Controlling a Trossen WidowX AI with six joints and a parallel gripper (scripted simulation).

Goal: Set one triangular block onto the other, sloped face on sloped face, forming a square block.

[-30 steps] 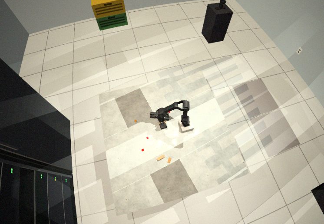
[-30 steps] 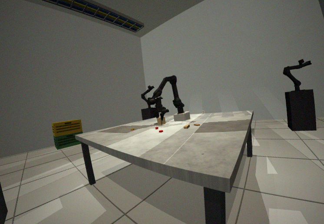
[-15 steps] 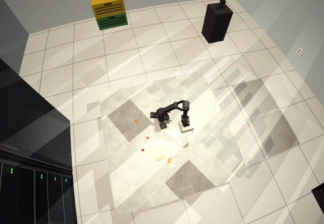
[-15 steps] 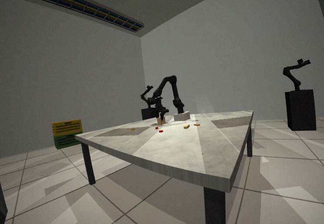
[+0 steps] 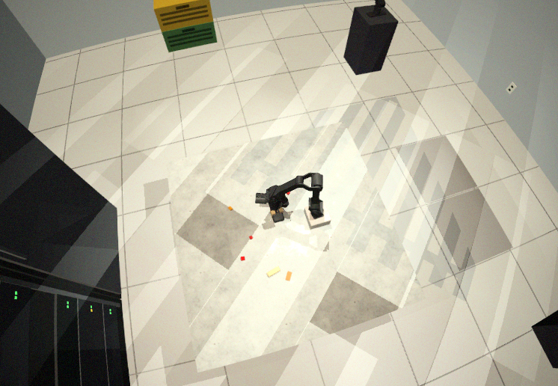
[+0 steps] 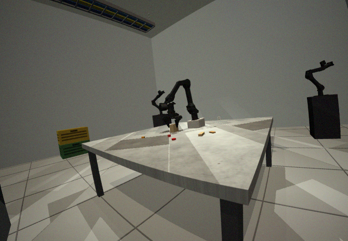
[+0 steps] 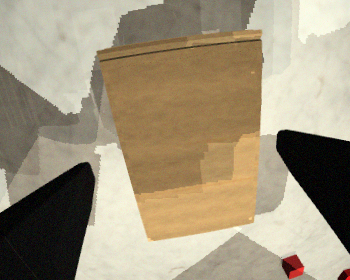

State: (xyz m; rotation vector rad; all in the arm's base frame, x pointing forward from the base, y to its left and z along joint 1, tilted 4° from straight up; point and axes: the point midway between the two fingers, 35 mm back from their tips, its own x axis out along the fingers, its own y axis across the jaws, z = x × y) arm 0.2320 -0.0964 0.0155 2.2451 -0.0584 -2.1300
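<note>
Right now my gripper tip is 1 cm below the triangular block. The rest, counted from my gripper tip: flat tan slab 33 cm to the left, 11 cm ahead, 3 cm below; then orange cube 25 cm ahead, 12 cm to the right, 3 cm below.
</note>
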